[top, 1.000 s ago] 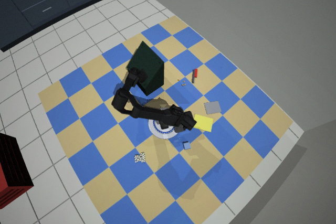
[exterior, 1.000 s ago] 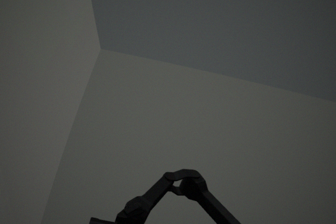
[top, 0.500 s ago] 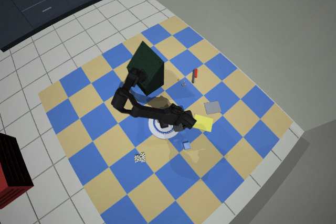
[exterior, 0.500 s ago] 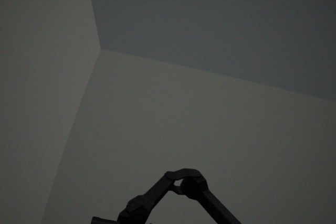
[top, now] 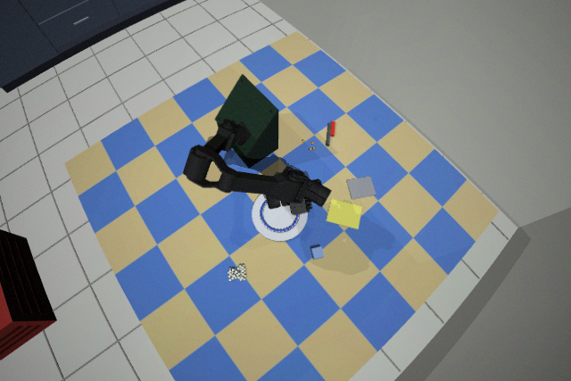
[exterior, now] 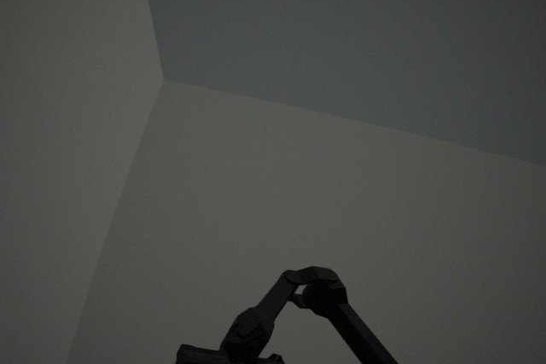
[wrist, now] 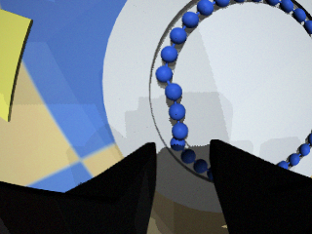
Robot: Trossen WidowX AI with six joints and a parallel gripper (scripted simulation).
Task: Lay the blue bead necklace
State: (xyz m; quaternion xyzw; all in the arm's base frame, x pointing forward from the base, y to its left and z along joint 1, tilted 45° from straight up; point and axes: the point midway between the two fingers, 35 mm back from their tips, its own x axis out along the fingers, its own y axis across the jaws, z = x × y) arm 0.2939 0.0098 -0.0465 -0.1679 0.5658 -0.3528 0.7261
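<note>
Now: gripper tip 6 cm to the left of the round white bead board and 3 cm above it. Round my gripper tip: small blue cube: 19 cm ahead, 2 cm to the right, 3 cm below; grey square: 8 cm ahead, 26 cm to the left, 4 cm below; yellow pad: 13 cm ahead, 14 cm to the left, 4 cm below.
</note>
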